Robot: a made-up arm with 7 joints.
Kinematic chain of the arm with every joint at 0, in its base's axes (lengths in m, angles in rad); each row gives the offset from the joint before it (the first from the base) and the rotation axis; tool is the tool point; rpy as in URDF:
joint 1: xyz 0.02 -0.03 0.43 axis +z
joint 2: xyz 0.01 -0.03 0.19 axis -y
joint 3: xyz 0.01 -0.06 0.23 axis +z
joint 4: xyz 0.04 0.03 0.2 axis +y
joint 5: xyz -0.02 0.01 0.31 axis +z
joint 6: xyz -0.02 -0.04 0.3 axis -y
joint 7: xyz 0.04 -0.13 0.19 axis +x
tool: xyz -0.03 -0.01 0 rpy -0.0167 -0.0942 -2.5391
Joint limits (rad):
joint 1: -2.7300..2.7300
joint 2: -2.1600..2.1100
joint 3: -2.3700..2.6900
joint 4: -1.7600..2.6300
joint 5: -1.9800..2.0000
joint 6: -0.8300..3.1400
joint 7: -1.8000..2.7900
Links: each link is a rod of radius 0.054 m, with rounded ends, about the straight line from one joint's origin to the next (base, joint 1, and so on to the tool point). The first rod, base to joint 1, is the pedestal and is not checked.
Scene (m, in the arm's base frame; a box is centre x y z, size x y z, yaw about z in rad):
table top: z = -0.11
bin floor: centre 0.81 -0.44 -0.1 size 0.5 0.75 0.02 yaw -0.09
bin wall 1: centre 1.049 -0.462 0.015 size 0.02 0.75 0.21 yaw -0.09
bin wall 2: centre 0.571 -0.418 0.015 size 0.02 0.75 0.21 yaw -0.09
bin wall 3: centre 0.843 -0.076 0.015 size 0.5 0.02 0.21 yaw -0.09
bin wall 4: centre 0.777 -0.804 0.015 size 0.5 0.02 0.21 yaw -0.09
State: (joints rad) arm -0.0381 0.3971 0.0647 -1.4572 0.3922 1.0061 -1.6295
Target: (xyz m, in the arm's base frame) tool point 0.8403 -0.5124 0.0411
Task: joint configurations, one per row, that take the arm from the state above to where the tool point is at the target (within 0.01 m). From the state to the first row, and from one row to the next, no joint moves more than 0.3 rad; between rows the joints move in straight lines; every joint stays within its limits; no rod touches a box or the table.
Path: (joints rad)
1: -0.0406 0.1166 0.1614 -1.3414 0.4448 1.0490 -1.6272
2: -0.0432 -0.1640 0.2581 -1.2256 0.4974 1.0919 -1.6249
3: -0.0457 -0.4445 0.3548 -1.1098 0.5500 1.1348 -1.6225
4: -0.0483 -0.7250 0.4514 -0.9940 0.6026 1.1777 -1.6202
5: -0.0508 -1.0056 0.5481 -0.8783 0.6553 1.2206 -1.6179
6: -0.0534 -1.2861 0.6448 -0.7625 0.7079 1.2636 -1.6156
7: -0.0559 -1.5666 0.7415 -0.6467 0.7605 1.3065 -1.6132
8: -0.0585 -1.8472 0.8382 -0.5309 0.8131 1.3494 -1.6109
9: -0.0610 -2.1277 0.9349 -0.4151 0.8657 1.3923 -1.6086

